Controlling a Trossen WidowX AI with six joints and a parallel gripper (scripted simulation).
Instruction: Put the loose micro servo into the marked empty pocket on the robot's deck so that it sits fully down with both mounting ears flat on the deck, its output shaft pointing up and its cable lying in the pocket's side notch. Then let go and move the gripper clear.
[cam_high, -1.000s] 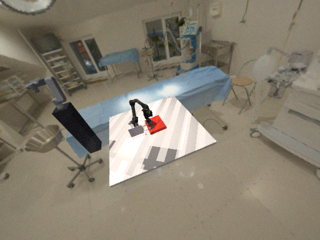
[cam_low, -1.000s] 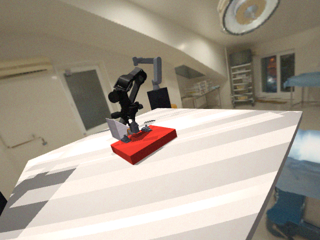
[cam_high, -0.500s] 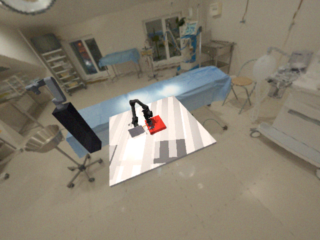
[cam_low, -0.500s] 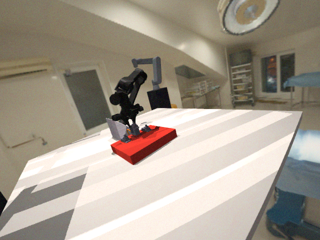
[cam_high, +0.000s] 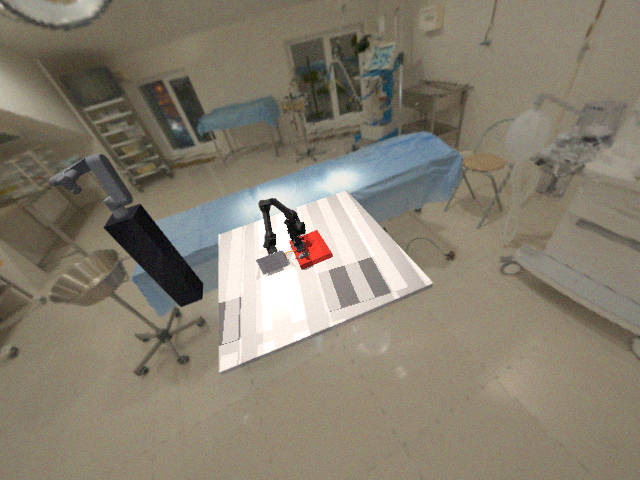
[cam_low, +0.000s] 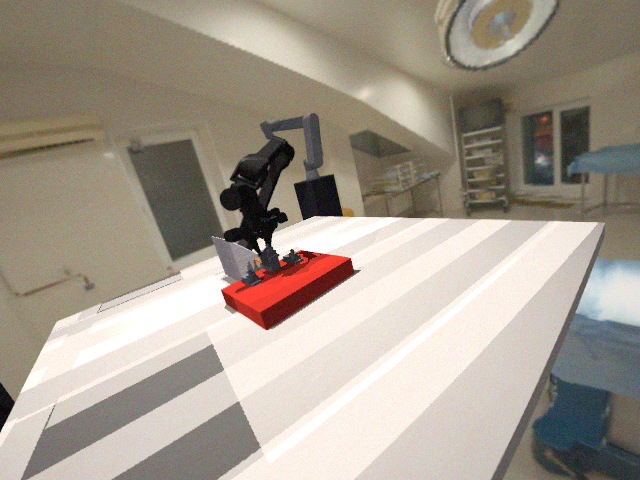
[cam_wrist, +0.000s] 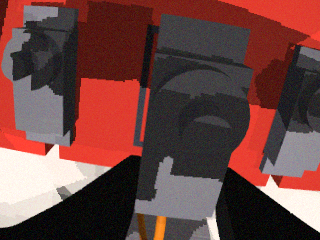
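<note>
Right now the red robot deck is 12 cm ahead of my gripper tip and 8 cm below it.
</note>
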